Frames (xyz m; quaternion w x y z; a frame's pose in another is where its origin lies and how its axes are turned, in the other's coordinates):
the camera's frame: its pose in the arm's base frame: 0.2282 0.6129 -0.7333 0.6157 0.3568 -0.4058 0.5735
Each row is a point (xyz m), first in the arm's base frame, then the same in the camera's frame.
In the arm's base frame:
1: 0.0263 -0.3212 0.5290
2: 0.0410 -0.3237 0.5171
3: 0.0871 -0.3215 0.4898
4: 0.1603 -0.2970 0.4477
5: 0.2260 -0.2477 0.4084
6: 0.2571 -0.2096 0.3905
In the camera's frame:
1: 0.7556 0.0863 1.3886
2: 0.7440 0.0718 1.3846
3: 0.7207 0.0268 1.3671
4: 0.6935 -0.0429 1.3208
5: 0.6792 -0.1029 1.2539
6: 0.6792 -0.1301 1.2091

